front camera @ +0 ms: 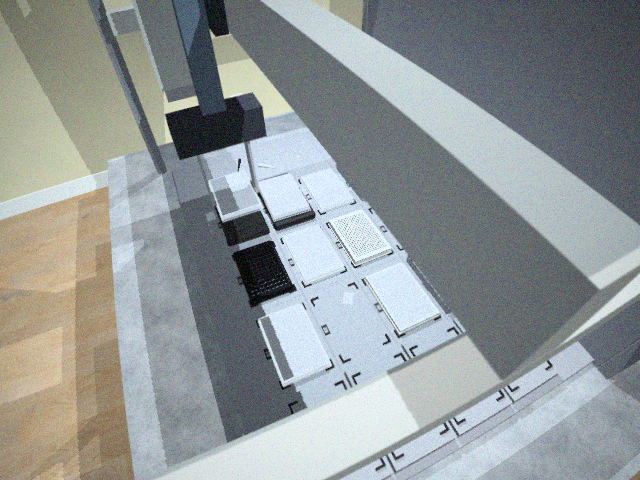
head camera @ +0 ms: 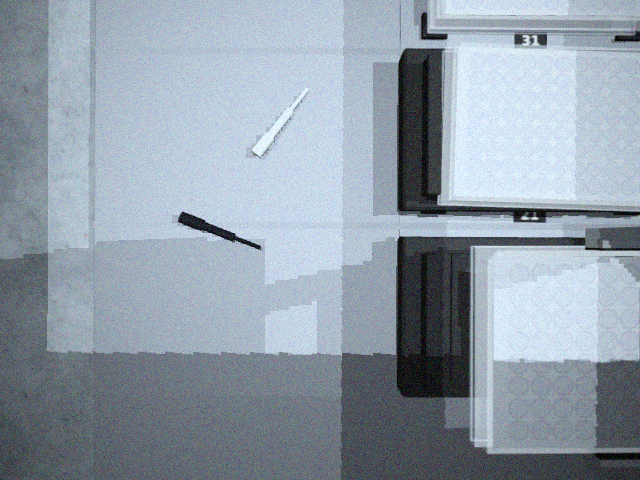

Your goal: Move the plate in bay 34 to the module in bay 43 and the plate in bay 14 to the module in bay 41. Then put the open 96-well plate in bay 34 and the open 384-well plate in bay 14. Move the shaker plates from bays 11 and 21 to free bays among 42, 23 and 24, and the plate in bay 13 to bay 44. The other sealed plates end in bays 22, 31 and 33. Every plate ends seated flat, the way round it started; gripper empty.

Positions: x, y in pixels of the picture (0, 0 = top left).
Scene:
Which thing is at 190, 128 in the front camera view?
My gripper.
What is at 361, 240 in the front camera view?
An open 384-well plate.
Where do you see a bay 23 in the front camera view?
357, 332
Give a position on a bay 44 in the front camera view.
At 533, 379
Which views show the black open 96-well plate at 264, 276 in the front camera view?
The front camera view only.

